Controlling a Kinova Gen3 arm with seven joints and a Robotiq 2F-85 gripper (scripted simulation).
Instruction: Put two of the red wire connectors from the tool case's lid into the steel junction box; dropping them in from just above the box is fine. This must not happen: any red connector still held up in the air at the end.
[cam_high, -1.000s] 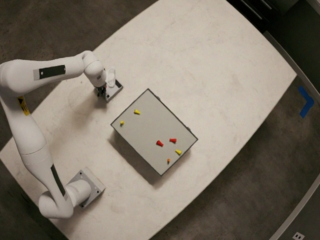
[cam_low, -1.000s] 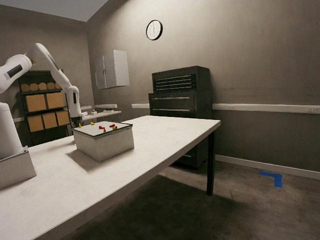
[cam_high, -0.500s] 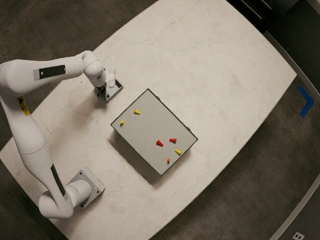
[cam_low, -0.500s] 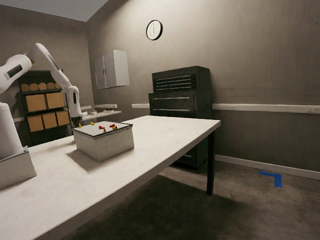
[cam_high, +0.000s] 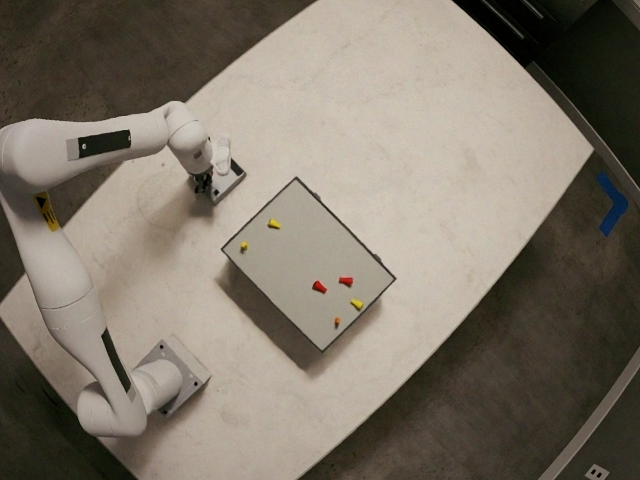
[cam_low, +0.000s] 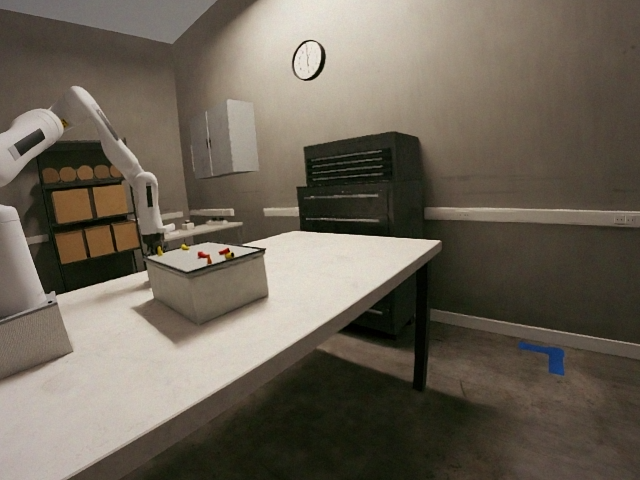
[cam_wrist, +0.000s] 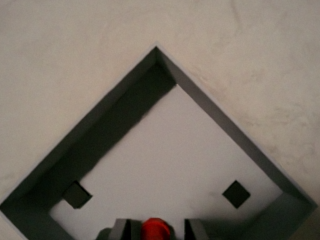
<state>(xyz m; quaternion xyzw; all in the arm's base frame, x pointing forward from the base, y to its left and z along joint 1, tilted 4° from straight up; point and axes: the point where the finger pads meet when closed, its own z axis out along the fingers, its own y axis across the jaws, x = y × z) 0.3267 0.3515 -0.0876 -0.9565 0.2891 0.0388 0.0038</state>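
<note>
The tool case lies 80 mm ahead of my hand, 310 mm to the right of it and 60 mm above it.
</note>
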